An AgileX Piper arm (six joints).
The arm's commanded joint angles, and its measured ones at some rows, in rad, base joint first. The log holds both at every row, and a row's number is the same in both.
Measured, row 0:
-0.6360, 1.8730, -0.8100, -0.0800, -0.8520, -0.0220
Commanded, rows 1 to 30:
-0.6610, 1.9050, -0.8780, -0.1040, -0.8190, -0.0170
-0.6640, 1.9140, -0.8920, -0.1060, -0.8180, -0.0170
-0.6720, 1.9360, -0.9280, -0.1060, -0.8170, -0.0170
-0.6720, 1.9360, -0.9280, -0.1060, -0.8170, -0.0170
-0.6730, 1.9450, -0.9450, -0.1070, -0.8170, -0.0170
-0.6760, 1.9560, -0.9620, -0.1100, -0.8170, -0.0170
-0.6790, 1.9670, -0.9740, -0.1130, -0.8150, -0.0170
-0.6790, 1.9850, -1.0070, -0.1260, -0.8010, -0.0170
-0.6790, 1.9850, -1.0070, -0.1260, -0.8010, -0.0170
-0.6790, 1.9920, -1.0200, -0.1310, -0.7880, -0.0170
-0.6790, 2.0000, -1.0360, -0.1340, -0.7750, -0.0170
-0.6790, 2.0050, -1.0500, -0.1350, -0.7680, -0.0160
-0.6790, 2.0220, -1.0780, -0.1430, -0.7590, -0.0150
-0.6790, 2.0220, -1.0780, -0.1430, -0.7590, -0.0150
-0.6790, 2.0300, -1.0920, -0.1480, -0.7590, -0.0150
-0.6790, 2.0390, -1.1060, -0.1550, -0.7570, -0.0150
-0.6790, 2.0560, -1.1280, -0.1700, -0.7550, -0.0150
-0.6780, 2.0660, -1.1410, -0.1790, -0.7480, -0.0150
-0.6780, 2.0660, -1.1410, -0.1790, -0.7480, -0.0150
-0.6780, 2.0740, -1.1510, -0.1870, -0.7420, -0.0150
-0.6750, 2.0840, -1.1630, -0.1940, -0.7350, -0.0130
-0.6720, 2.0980, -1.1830, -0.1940, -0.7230, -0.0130
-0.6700, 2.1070, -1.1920, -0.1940, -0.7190, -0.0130
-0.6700, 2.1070, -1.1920, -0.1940, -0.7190, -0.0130
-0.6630, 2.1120, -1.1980, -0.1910, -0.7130, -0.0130
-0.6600, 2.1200, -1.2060, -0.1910, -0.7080, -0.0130
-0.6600, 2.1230, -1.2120, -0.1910, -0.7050, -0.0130
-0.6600, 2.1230, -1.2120, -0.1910, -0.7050, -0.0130
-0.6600, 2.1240, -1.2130, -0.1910, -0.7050, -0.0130
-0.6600, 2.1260, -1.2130, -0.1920, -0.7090, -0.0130
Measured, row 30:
-0.6910, 2.1180, -1.1870, -0.0950, -0.6890, -0.0090
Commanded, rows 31 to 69:
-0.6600, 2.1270, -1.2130, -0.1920, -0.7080, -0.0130
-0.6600, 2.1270, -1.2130, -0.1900, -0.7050, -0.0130
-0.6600, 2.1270, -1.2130, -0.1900, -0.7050, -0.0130
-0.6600, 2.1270, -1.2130, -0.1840, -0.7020, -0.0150
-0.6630, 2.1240, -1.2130, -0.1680, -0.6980, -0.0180
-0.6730, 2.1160, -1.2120, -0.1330, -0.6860, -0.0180
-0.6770, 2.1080, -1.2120, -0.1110, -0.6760, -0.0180
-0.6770, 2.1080, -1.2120, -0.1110, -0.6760, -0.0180
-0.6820, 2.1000, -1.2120, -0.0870, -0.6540, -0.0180
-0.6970, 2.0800, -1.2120, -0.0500, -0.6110, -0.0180
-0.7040, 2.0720, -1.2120, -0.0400, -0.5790, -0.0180
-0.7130, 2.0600, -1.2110, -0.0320, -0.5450, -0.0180
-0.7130, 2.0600, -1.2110, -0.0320, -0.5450, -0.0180
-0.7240, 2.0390, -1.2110, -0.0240, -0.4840, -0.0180
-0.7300, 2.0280, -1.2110, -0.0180, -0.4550, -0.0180
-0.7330, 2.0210, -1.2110, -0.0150, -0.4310, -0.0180
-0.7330, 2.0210, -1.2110, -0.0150, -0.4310, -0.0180
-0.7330, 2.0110, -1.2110, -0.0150, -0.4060, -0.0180
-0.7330, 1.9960, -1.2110, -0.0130, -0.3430, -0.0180
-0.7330, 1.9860, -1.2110, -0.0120, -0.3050, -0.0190
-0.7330, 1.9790, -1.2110, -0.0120, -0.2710, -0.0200
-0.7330, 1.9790, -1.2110, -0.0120, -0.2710, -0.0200
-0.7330, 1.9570, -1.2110, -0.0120, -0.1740, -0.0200
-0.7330, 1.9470, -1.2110, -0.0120, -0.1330, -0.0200
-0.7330, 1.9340, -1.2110, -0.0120, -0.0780, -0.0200
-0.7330, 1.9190, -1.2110, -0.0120, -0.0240, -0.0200
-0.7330, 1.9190, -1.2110, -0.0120, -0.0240, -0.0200
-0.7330, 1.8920, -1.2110, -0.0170, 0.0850, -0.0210
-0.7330, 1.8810, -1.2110, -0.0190, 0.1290, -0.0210
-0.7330, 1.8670, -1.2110, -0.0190, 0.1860, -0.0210
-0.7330, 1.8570, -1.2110, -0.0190, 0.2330, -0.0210
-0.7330, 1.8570, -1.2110, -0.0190, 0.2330, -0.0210
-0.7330, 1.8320, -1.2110, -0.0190, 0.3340, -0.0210
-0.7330, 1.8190, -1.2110, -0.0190, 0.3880, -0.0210
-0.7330, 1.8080, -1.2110, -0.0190, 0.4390, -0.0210
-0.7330, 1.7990, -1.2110, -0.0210, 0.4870, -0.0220
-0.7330, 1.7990, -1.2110, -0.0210, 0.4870, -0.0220
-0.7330, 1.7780, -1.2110, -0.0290, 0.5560, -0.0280
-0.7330, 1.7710, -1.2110, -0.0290, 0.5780, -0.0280
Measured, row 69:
-0.7320, 1.8030, -1.2020, -0.0190, 0.4910, -0.0190
